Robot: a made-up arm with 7 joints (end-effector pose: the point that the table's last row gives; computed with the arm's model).
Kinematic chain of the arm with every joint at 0, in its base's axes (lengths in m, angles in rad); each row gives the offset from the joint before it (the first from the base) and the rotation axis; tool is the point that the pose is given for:
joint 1: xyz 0 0 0.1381 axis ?
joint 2: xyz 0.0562 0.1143 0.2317 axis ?
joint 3: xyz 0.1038 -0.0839 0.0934 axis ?
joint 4: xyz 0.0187 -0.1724 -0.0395 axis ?
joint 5: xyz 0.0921 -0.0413 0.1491 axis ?
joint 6: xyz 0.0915 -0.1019 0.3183 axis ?
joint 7: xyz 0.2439 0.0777 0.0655 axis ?
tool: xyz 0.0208 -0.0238 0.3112
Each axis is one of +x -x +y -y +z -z.
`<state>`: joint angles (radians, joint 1 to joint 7).
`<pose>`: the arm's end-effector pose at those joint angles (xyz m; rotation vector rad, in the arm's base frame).
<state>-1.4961 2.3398 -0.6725 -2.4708 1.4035 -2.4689 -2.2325</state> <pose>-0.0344 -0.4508 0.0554 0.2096 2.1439 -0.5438</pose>
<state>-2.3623 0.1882 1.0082 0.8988 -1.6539 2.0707 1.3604</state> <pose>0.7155 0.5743 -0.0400 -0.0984 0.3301 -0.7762</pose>
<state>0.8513 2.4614 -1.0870 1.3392 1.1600 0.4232 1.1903</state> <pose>0.4001 -0.4284 -0.2899 0.2106 1.7018 -0.7399</pose>
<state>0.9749 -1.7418 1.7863 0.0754 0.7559 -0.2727 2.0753</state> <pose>-0.5336 0.0209 0.8615 0.2071 -1.8653 0.0283</pose>
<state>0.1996 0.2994 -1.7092 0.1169 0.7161 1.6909 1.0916</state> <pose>0.1464 -0.6503 0.1903 1.8552 -1.0043 1.1102</pose>
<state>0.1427 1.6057 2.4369 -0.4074 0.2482 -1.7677 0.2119</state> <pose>-0.0897 0.9512 0.2739 -0.9951 -0.3059 0.8338</pose>
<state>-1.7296 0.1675 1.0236 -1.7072 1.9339 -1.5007 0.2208</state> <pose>0.7638 0.8311 0.3754 -0.5812 0.1462 -0.2134</pose>
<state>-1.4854 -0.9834 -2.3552 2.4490 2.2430 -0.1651 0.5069</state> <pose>-0.0629 0.7935 0.4676 -0.7371 -1.1939 -0.3492</pose>
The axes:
joint 1: +x
joint 2: +y
joint 3: -x
joint 4: -z
joint 5: -y
joint 6: +z
joint 7: +x

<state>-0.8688 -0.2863 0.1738 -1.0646 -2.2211 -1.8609 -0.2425</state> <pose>0.8929 0.1350 0.1719 2.6356 0.1800 0.8615</pose>
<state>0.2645 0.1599 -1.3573 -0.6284 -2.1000 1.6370 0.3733</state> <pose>0.6306 0.2927 0.6720 -1.2285 -0.9161 -2.0655</pose>
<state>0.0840 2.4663 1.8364 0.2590 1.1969 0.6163 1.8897</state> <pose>0.1483 0.7001 0.1788 -1.0861 -2.6537 -1.2100</pose>
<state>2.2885 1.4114 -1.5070 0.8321 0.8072 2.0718 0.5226</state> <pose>0.3505 0.1473 -0.4600 -2.5316 -0.1231 -0.6826</pose>
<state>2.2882 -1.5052 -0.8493 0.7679 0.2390 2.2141 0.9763</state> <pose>-0.3934 -0.0785 -0.6060 0.9723 -2.4710 0.0655</pose>
